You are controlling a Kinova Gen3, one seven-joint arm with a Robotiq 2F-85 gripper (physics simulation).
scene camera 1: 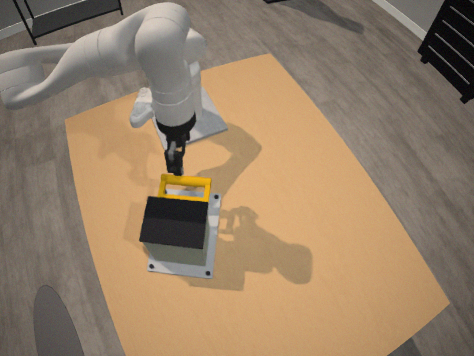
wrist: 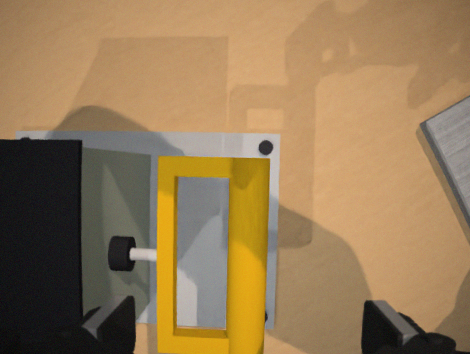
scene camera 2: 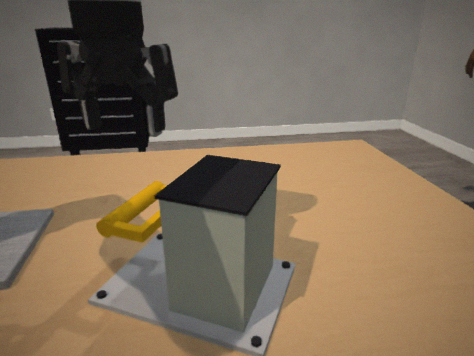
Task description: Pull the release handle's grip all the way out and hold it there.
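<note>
The release handle's yellow grip (scene camera 1: 186,180) (scene camera 2: 131,207) (wrist: 248,225) is a rectangular loop with a thick round outer bar. It stands out from one side of a grey-green housing (scene camera 1: 175,254) (scene camera 2: 204,265) (wrist: 115,200) with a black top. In the wrist view a short white rod (wrist: 144,254) joins the loop to a black collar (wrist: 121,253) on the housing; a small gap shows between loop and housing. My gripper (scene camera 1: 175,172) (scene camera 2: 124,131) (wrist: 248,324) is open and empty, above the grip and apart from it. In the wrist view its fingers stand on either side of the outer bar.
The housing stands on a light grey base plate (scene camera 1: 213,245) (scene camera 2: 135,282) (wrist: 215,145) with black bolts at its corners. The robot's grey mounting plate (scene camera 1: 212,122) (scene camera 2: 25,225) (wrist: 452,145) lies on the orange table top (scene camera 1: 320,210) beyond the grip side. A black drawer cabinet (scene camera 1: 452,50) stands in the background.
</note>
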